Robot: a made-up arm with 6 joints. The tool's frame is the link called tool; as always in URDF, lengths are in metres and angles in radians.
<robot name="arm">
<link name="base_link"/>
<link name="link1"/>
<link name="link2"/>
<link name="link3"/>
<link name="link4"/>
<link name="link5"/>
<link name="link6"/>
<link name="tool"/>
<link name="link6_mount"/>
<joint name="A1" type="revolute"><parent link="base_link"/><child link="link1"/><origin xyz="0 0 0.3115" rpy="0 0 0"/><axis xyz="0 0 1"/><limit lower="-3.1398" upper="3.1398" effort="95" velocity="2.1"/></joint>
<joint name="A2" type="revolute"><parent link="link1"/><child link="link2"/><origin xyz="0 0 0" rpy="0 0 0"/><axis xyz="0 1 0"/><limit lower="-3.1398" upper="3.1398" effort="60" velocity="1"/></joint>
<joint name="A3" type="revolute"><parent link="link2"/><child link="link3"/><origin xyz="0 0 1.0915" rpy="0 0 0"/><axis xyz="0 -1 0"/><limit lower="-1.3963" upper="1.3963" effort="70" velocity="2.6"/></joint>
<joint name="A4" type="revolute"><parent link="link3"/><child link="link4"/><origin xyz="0 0 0" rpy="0 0 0"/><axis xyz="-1 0 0"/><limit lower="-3.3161" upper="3.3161" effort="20" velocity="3"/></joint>
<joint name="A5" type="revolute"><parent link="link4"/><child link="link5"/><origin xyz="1.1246 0 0" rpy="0 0 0"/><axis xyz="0 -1 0"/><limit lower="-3.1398" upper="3.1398" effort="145" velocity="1.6"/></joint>
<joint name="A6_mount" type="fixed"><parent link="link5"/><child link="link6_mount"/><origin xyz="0 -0.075 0" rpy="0 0 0"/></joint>
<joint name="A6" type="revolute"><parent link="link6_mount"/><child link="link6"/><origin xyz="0 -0.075 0" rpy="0 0 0"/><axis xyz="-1 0 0"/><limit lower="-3.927" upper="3.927" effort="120" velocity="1.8"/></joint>
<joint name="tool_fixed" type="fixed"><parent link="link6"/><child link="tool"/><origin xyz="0 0 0" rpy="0 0 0"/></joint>
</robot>
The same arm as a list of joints. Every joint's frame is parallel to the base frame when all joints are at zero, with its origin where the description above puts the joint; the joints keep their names.
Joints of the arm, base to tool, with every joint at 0 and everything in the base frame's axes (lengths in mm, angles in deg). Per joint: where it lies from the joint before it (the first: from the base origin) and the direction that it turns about. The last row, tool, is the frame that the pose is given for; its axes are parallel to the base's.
A1: axis 0 0 1 origin 0 0 311.5
A2: axis 0 1 0 origin 0 0 0
A3: axis 0 -1 0 origin 0 0 1091.5
A4: axis -1 0 0 origin 0 0 0
A5: axis 0 -1 0 origin 1124.6 0 0
A6: axis -1 0 0 origin 0 -150 0
tool: origin 0 0 0
Joint limits (deg, base to tool): -179.9..179.9 -179.9..179.9 -80..80 -190..190 -179.9..179.9 -225..225

